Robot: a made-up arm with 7 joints. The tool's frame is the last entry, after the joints.
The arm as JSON. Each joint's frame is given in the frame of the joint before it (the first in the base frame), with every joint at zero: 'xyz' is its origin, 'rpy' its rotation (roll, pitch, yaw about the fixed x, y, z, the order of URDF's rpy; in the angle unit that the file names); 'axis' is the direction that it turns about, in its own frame. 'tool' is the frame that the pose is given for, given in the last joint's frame.
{
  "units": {
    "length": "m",
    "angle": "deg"
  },
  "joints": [
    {
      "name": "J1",
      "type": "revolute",
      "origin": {
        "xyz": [
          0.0,
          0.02,
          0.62
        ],
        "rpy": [
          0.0,
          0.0,
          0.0
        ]
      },
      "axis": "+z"
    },
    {
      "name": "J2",
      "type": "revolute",
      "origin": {
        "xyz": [
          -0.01,
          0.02,
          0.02
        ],
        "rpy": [
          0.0,
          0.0,
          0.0
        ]
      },
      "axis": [
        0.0,
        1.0,
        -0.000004
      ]
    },
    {
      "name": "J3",
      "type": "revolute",
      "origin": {
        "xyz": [
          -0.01,
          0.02,
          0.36
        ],
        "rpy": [
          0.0,
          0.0,
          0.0
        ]
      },
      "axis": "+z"
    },
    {
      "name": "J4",
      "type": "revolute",
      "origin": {
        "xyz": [
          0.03,
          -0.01,
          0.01
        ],
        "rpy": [
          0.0,
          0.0,
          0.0
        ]
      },
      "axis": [
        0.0,
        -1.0,
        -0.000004
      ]
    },
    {
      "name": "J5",
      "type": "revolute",
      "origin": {
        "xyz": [
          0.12,
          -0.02,
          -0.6
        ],
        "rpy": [
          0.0,
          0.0,
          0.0
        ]
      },
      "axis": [
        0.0,
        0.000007,
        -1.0
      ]
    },
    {
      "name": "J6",
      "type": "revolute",
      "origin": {
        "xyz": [
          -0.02,
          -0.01,
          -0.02
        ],
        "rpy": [
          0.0,
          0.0,
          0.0
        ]
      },
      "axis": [
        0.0,
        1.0,
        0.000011
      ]
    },
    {
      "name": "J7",
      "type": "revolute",
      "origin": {
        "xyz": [
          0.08,
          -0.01,
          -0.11
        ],
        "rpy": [
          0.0,
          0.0,
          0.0
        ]
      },
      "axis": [
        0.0,
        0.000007,
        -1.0
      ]
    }
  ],
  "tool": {
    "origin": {
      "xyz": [
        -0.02,
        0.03,
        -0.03
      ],
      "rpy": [
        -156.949,
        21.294,
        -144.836
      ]
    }
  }
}
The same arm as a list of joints. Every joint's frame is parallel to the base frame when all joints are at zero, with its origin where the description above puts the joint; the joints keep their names.
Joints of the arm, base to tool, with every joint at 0 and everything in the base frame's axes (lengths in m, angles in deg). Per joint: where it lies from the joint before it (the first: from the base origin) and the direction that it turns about. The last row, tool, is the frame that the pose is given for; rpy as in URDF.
J1: xyz 0 0.02 0.62 axis +z
J2: xyz -0.01 0.02 0.02 axis +y
J3: xyz -0.01 0.02 0.36 axis +z
J4: xyz 0.03 -0.01 0.01 axis -y
J5: xyz 0.12 -0.02 -0.6 axis -z
J6: xyz -0.02 -0.01 -0.02 axis +y
J7: xyz 0.08 -0.01 -0.11 axis -z
tool: xyz -0.02 0.03 -0.03 rpy -156.95 21.29 -144.84

